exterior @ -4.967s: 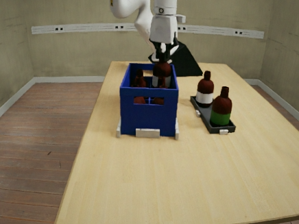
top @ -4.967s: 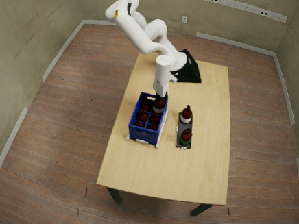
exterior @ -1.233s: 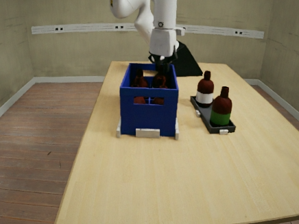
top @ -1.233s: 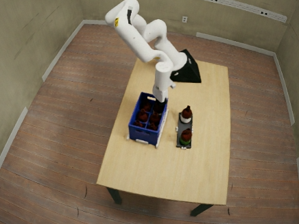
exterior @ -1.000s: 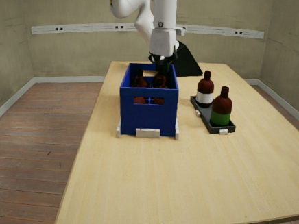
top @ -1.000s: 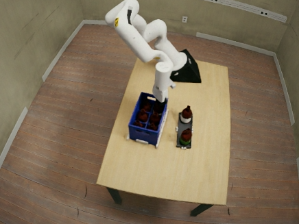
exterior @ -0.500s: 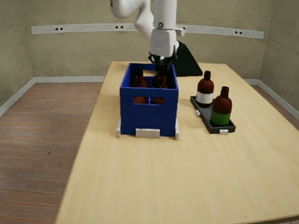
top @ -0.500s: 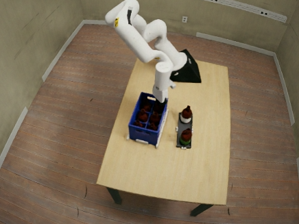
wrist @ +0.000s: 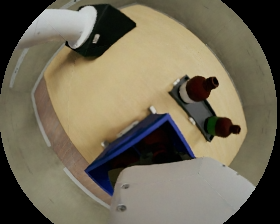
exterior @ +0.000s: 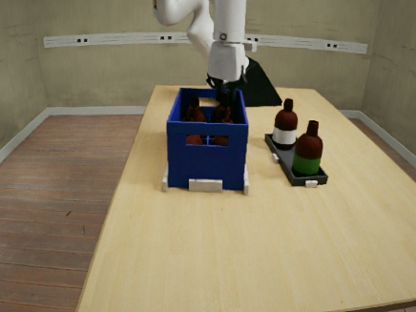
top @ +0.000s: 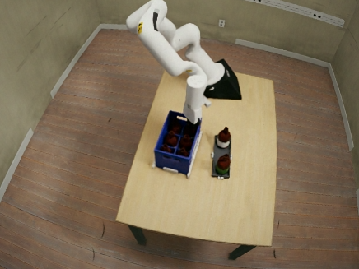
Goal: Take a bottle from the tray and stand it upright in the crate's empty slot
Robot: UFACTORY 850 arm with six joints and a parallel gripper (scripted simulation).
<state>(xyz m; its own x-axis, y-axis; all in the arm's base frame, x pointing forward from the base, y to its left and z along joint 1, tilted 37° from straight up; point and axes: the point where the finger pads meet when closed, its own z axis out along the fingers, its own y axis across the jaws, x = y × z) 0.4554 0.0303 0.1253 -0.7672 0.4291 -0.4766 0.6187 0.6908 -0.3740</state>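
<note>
Right now my hand is 90 mm short of the blue crate, 90 mm above it and 50 mm to the left of it. The rest, counted from my hand: dark tray 210 mm to the left, 160 mm below, 70 mm ahead.
</note>
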